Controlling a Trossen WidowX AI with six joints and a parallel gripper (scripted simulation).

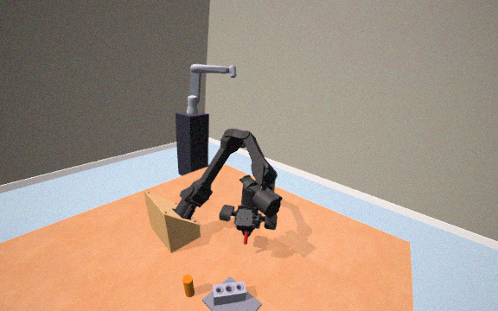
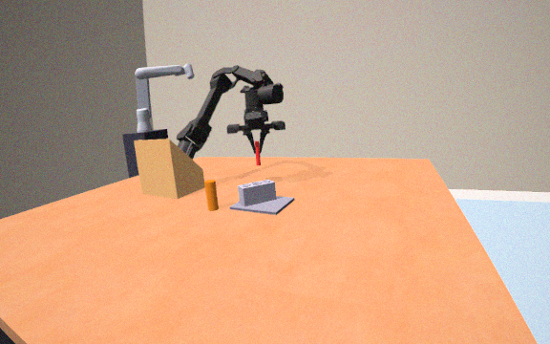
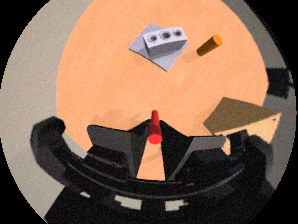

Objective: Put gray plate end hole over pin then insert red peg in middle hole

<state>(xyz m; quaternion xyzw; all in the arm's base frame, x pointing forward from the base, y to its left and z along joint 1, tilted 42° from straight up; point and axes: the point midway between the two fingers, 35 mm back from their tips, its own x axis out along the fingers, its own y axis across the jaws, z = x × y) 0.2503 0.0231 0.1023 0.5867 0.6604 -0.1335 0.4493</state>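
Now: gripper tip 70 mm short of the gray plate, 170 mm to the left of it and 70 mm above it. From my gripper tip the other things lie so: gray base (80 mm ahead, 160 mm to the right, 110 mm below); orange cylinder (40 mm behind, 230 mm to the right, 80 mm below); red peg (right at my gripper tip).
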